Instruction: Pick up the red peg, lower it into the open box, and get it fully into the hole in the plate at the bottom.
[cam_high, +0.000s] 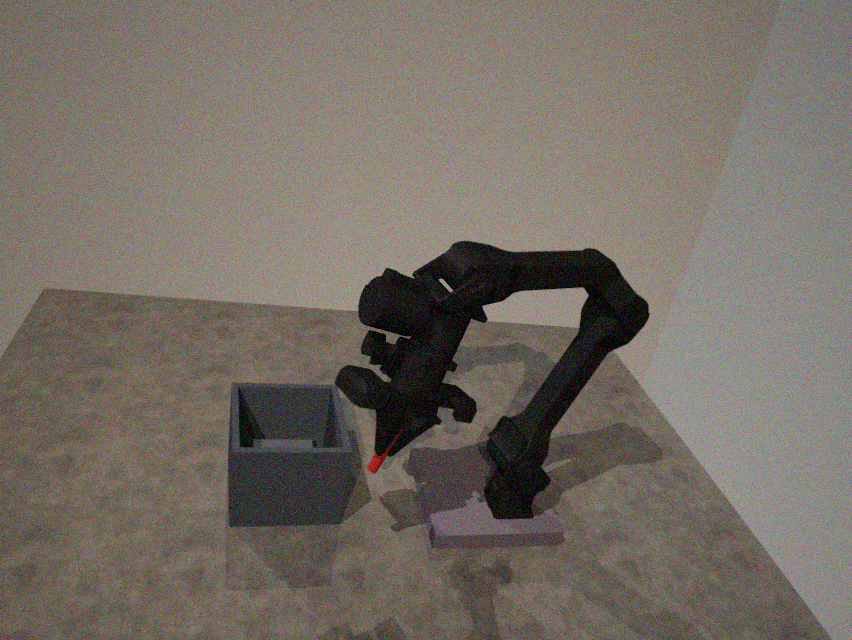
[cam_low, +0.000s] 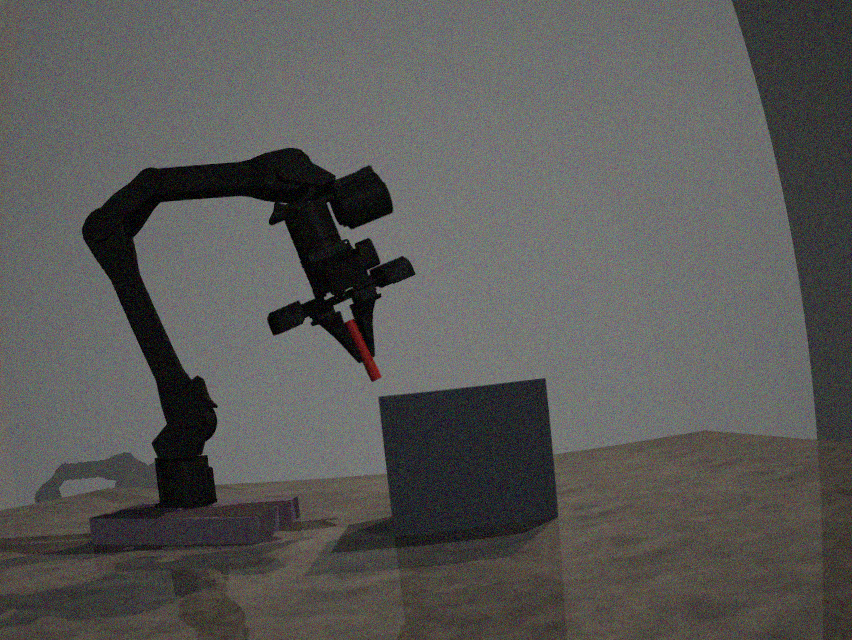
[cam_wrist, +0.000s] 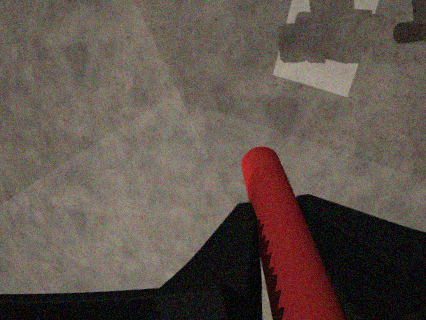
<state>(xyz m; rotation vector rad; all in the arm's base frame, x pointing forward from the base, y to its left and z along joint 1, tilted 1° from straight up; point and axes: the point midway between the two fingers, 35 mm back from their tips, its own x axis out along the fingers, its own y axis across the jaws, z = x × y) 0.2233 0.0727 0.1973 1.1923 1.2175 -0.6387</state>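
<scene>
The plate is 140 mm to the right of my gripper tip, 140 mm below it and 110 mm ahead of it. Also, from my gripper tip: red peg: 10 mm above.
</scene>
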